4 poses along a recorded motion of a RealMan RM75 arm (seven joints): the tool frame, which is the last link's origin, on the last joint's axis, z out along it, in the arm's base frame.
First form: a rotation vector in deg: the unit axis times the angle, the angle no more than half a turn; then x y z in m.
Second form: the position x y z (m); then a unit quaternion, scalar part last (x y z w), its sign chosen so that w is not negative. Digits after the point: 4 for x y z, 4 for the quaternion.
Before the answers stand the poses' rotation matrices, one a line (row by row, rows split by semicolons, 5 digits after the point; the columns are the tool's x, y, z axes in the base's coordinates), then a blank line. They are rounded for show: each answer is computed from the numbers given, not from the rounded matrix.
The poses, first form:
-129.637, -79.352, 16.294, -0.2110, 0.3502, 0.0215
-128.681, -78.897, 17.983, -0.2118, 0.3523, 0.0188
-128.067, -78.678, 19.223, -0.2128, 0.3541, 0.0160
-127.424, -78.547, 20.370, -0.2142, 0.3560, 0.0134
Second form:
0.46926 0.78337 -0.40758; 0.88060 -0.38068 0.28220; 0.06591 -0.49134 -0.86847
0.46638 0.77183 -0.43217; 0.88287 -0.37576 0.28168; 0.05501 -0.51292 -0.85667
0.46317 0.76412 -0.44900; 0.88507 -0.37246 0.27914; 0.04606 -0.52668 -0.84881
0.45896 0.75717 -0.46481; 0.88763 -0.36825 0.27659; 0.03826 -0.53953 -0.84110

-0.2110, 0.3502, 0.0215, -0.8244, -0.5046, 0.1036, 0.2346
-0.2118, 0.3523, 0.0188, -0.8214, -0.5036, 0.1148, 0.2418
-0.2128, 0.3541, 0.0160, -0.8192, -0.5033, 0.1230, 0.2459
-0.2142, 0.3560, 0.0134, -0.8167, -0.5035, 0.1306, 0.2498

